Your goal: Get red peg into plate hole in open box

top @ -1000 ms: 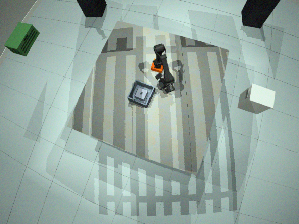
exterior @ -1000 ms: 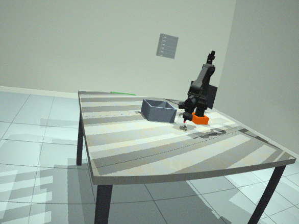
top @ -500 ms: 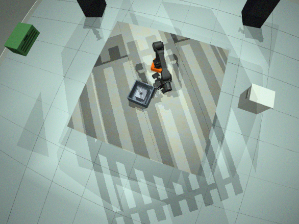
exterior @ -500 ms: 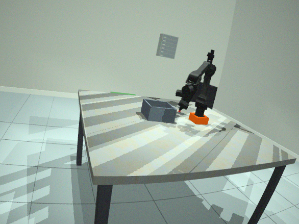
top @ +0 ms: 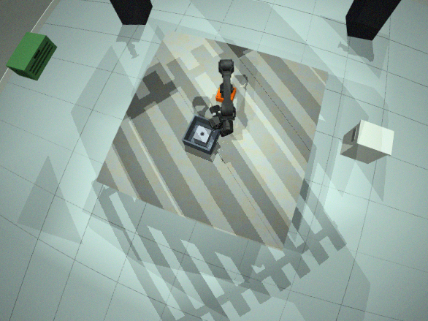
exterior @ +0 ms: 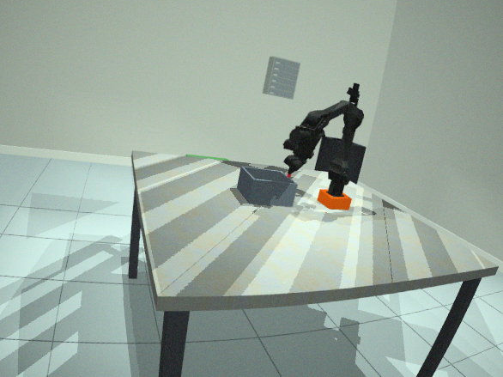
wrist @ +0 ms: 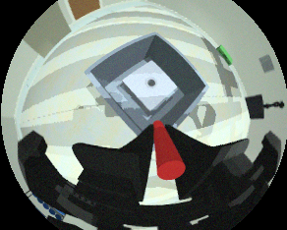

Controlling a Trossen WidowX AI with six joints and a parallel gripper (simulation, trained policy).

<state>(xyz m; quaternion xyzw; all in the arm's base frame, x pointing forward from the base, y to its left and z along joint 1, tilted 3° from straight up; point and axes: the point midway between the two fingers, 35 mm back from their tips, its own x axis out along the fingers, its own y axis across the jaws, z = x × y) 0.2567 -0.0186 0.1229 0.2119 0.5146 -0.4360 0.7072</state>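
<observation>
My gripper tip is now 9 cm above the plate, 8 cm to the left of it and 4 cm short of it. From my gripper tip the other things lie so: red peg (2 cm above, 1 cm to the left); grey box (11 cm below, 8 cm to the right, 4 cm ahead).
</observation>
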